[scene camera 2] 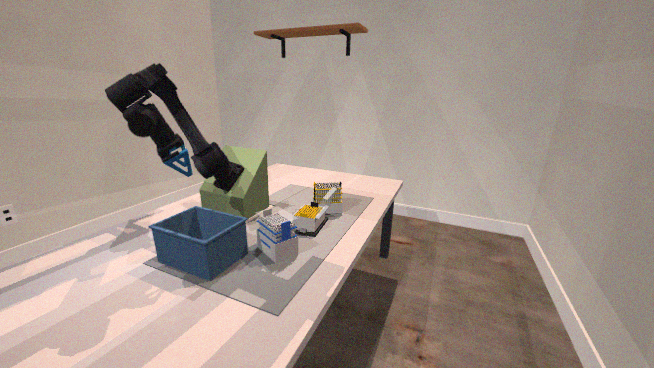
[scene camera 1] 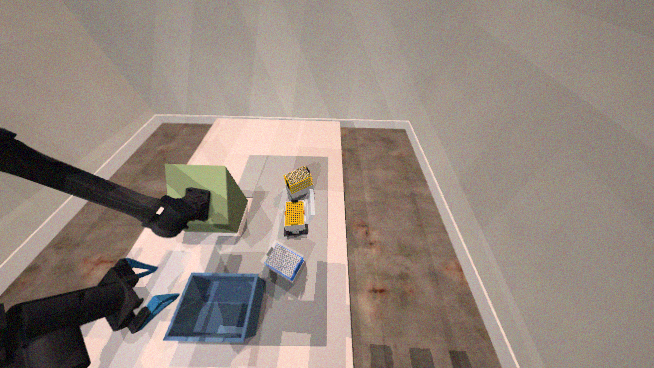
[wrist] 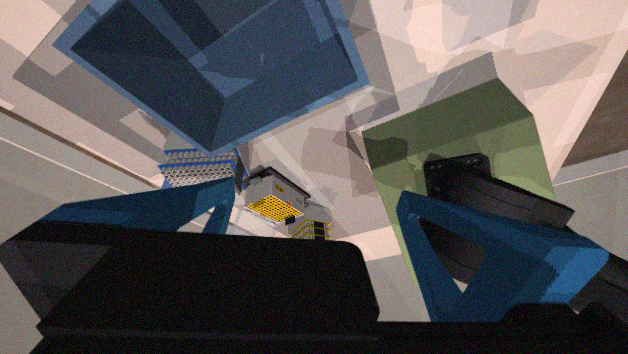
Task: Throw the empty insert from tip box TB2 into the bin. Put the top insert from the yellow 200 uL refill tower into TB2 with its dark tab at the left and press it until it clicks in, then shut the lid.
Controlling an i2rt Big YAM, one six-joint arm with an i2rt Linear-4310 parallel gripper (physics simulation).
Labels:
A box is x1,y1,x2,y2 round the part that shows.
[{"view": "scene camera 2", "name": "my gripper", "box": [150,121,192,176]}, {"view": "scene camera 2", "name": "blue-and-white tip tower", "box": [255,206,298,262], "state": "on a grey mat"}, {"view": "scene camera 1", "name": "my gripper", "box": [72,258,179,333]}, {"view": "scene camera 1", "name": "blue-and-white tip tower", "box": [260,240,305,284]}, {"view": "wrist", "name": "my gripper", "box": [0,177,627,353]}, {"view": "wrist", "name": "blue-and-white tip tower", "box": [148,130,252,204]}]

